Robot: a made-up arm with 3 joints.
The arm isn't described. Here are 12 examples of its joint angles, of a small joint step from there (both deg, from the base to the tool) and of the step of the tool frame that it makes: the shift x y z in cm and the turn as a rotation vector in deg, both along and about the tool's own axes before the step.
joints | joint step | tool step
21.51 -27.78 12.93 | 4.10 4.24 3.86 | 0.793 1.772 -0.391 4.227 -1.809 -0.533
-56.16 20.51 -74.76 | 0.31 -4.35 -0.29 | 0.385 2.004 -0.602 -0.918 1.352 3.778
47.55 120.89 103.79 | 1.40 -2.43 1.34 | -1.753 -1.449 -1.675 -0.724 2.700 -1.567
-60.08 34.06 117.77 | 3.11 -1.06 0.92 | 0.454 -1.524 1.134 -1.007 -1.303 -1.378
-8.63 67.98 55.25 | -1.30 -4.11 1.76 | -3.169 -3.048 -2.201 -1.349 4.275 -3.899
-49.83 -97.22 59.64 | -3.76 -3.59 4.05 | -3.651 -4.697 -2.054 -5.284 5.922 -2.765
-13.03 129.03 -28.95 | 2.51 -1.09 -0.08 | -0.246 1.314 -0.863 1.424 1.158 1.220
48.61 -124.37 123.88 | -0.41 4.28 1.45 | 1.008 0.909 1.050 -2.281 -0.553 2.776
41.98 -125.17 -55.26 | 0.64 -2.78 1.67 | -0.960 0.248 -1.515 -1.581 3.088 1.429
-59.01 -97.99 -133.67 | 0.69 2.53 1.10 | -0.427 -1.758 0.714 -2.210 -0.101 -1.453
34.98 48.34 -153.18 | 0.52 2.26 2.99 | -1.103 -1.575 -0.501 -1.680 1.608 -1.301
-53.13 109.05 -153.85 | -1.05 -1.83 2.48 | -1.081 1.898 -2.503 1.536 3.243 1.796
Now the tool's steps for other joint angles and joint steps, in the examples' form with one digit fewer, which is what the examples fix.
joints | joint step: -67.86 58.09 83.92 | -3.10 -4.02 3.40
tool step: -4.88 -1.57 -4.84 1.97 7.19 -4.32
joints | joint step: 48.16 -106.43 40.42 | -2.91 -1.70 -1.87
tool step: 0.50 -2.05 1.94 -3.92 -1.23 0.00
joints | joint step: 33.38 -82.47 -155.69 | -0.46 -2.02 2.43
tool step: -1.43 1.11 -2.78 1.96 3.46 0.48
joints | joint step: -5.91 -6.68 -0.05 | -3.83 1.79 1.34
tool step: -1.81 0.95 -2.80 1.59 4.36 0.36
